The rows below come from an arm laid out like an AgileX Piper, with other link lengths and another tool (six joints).
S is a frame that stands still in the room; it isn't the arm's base.
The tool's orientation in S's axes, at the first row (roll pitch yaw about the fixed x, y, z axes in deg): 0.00 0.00 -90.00
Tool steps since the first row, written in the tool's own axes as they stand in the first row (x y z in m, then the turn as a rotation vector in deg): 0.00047 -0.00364 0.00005 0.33 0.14 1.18; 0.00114 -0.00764 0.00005 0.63 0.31 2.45; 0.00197 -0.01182 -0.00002 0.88 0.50 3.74; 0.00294 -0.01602 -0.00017 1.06 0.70 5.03; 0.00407 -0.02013 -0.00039 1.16 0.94 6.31
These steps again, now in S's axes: -0.00364 -0.00047 0.00005 0.14 -0.33 1.18; -0.00764 -0.00114 0.00005 0.31 -0.63 2.45; -0.01182 -0.00197 -0.00002 0.50 -0.88 3.74; -0.01602 -0.00294 -0.00017 0.70 -1.06 5.03; -0.02013 -0.00407 -0.00039 0.94 -1.16 6.31
